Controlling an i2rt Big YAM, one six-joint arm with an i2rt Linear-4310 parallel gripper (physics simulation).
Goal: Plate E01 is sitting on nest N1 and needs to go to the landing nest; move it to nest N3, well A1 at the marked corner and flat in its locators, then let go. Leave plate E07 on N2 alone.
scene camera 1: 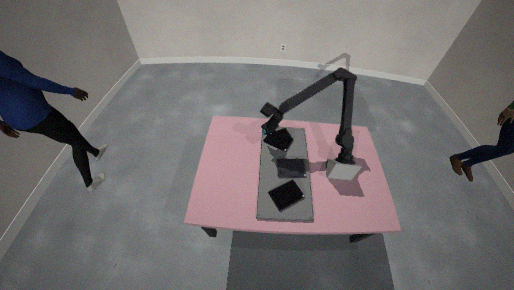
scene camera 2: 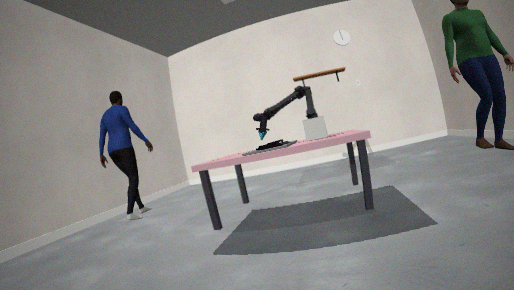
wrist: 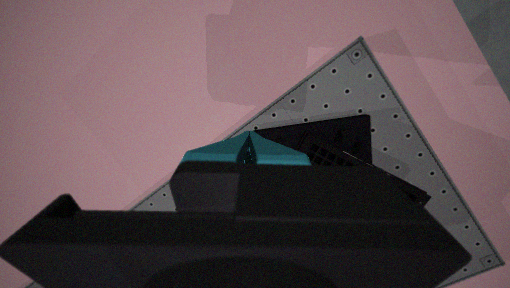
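My gripper (scene camera 1: 265, 131) (scene camera 2: 262, 138) (wrist: 249, 138) is shut, its teal fingertips together with nothing between them. It is above the board's far end, beside the far black plate. That gridded plate (scene camera 1: 280, 138) (wrist: 330, 155) lies turned and askew over its dark nest (wrist: 345, 127), and my gripper body hides part of it in the wrist view. A dark blue-grey nest (scene camera 1: 292, 168) in the middle shows no black plate on it. Another black plate (scene camera 1: 286, 195) sits at the near end, turned on the board. The N1, N2, N3 and plate labels are too small to read.
The grey perforated board (scene camera 1: 267, 212) (wrist: 334, 80) bears the nests on the pink table (scene camera 1: 220, 170) (scene camera 2: 210, 164). The arm's pale base block (scene camera 1: 343, 171) (scene camera 2: 315, 128) stands right of the board. People stand left and right, away from the table.
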